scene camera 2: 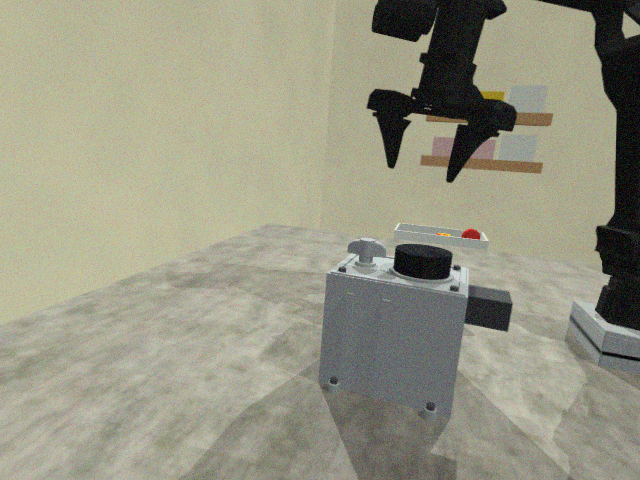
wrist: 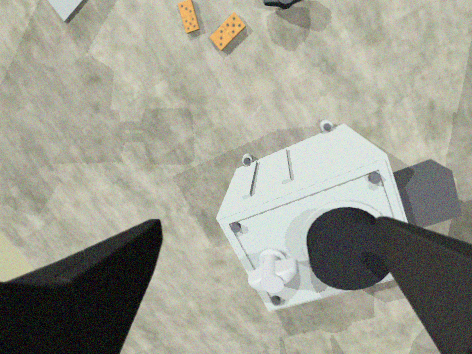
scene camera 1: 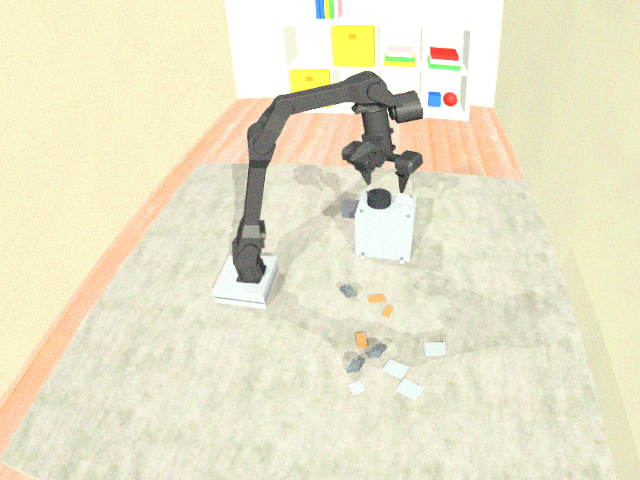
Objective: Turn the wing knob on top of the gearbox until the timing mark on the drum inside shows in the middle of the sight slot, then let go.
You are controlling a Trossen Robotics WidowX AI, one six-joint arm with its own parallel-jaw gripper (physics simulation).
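Pixels of known places: gripper, fingertip midpoint: [scene camera 2: 418, 174] [wrist: 267, 228] [scene camera 1: 385, 188]; arm's base, origin of the base link: [scene camera 2: 626, 321] [scene camera 1: 251, 274].
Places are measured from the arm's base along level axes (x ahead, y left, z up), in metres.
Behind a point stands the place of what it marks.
Note:
The pale gearbox [scene camera 1: 385, 235] {x 0.316, y 0.164, z 0.034 m} [scene camera 2: 392, 335] {x 0.308, y 0.288, z 0.031 m} [wrist: 310, 182] {x 0.296, y 0.169, z 0.087 m} stands upright on the mat. Its light grey wing knob [scene camera 2: 366, 250] {x 0.355, y 0.236, z 0.108 m} [wrist: 271, 275] {x 0.353, y 0.219, z 0.120 m} is on top near a corner, beside a round black cap [scene camera 1: 378, 199] {x 0.291, y 0.206, z 0.117 m} [scene camera 2: 422, 261] {x 0.288, y 0.261, z 0.111 m} [wrist: 337, 250] {x 0.297, y 0.217, z 0.117 m}. Two thin dark lines [wrist: 254, 179] {x 0.350, y 0.166, z 0.029 m} [wrist: 289, 166] {x 0.311, y 0.168, z 0.029 m} show on a side face in the wrist view; I cannot tell if either is the sight slot. No timing mark can be made out. My gripper [scene camera 1: 385, 187] {x 0.314, y 0.133, z 0.198 m} [scene camera 2: 420, 174] {x 0.314, y 0.133, z 0.198 m} [wrist: 267, 228] {x 0.314, y 0.133, z 0.198 m} is open and empty, pointing down above the gearbox, apart from the knob. In the wrist view one finger partly covers the cap.
A dark block [scene camera 1: 349, 208] {x 0.213, y 0.210, z 0.077 m} [scene camera 2: 490, 308] {x 0.212, y 0.253, z 0.068 m} [wrist: 431, 192] {x 0.210, y 0.222, z 0.078 m} sticks out from the gearbox's side nearer the arm's base [scene camera 1: 242, 291] {x -0.002, y -0.062, z -0.001 m}. Orange dominoes [scene camera 1: 376, 298] {x 0.315, y 0.010, z -0.041 m} [wrist: 228, 31] {x 0.314, y 0.013, z -0.042 m}, grey stones [scene camera 1: 348, 290] {x 0.246, y 0.007, z -0.022 m} and white tiles [scene camera 1: 434, 348] {x 0.469, y -0.123, z -0.046 m} lie on the mat. A low tray [scene camera 2: 423, 237] stands beyond the gearbox in scene camera 2.

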